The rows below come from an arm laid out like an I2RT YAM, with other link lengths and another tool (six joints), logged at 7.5 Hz.
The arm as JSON. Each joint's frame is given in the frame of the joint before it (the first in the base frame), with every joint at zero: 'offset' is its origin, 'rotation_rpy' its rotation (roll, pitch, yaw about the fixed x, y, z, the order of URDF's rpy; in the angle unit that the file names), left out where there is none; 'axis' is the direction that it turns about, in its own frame. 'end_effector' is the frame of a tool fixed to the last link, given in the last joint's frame.
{
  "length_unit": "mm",
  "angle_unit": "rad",
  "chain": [
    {
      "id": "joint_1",
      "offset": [
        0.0,
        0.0,
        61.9
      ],
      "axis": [
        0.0,
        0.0,
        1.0
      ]
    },
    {
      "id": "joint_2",
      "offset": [
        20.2,
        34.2,
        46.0
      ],
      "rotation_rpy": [
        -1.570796,
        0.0,
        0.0
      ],
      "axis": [
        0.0,
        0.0,
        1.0
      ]
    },
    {
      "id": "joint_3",
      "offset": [
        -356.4,
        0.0,
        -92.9
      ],
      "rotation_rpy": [
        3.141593,
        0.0,
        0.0
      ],
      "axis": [
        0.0,
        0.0,
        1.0
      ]
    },
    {
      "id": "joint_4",
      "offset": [
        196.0,
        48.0,
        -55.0
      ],
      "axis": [
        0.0,
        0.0,
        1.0
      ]
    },
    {
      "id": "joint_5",
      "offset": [
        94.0,
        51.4,
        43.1
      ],
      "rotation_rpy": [
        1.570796,
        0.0,
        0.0
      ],
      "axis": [
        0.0,
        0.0,
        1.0
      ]
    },
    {
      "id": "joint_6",
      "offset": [
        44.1,
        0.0,
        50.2
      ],
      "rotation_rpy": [
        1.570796,
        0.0,
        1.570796
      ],
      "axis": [
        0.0,
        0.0,
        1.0
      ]
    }
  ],
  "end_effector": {
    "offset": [
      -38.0,
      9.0,
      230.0
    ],
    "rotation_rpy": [
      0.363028,
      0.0,
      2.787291
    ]
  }
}
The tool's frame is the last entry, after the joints.
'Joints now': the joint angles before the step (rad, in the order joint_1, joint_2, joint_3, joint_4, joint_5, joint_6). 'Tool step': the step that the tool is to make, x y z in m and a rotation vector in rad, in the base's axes. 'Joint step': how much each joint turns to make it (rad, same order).
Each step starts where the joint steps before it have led.
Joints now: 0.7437 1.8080 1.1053 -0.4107 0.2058 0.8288
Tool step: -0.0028 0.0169 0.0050 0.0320 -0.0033 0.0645
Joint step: 0.0000 -0.0009 0.0011 0.0308 -0.0484 -0.0485
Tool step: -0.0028 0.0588 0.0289 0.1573 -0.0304 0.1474
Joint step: 0.0000 0.0003 0.0003 0.1351 -0.1587 -0.0748
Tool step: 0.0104 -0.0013 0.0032 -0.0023 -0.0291 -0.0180
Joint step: -0.0009 0.0025 -0.0006 0.0230 0.0274 0.0011
